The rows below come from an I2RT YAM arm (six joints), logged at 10 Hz.
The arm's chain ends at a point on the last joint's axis. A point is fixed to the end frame.
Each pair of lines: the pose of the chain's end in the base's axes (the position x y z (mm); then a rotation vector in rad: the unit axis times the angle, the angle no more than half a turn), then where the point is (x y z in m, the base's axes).
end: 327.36, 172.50, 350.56, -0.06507, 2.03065, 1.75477
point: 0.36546 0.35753 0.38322
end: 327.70, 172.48, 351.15, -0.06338, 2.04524, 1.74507
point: 0.36602 0.35787 0.38141
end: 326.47, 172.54, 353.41, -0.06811, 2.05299, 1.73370
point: 0.36477 0.35823 0.38181
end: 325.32, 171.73, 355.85, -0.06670, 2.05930, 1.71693
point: 0.36482 0.35747 0.38220
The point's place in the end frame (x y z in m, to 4 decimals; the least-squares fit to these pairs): 0.0009 0.0528 0.1843
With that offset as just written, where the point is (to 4 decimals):
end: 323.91, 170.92, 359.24, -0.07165, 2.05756, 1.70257
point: 0.3641 0.3567 0.3845
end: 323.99, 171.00, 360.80, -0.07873, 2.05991, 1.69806
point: 0.3636 0.3570 0.3854
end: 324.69, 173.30, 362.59, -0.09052, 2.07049, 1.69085
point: 0.3630 0.3598 0.3852
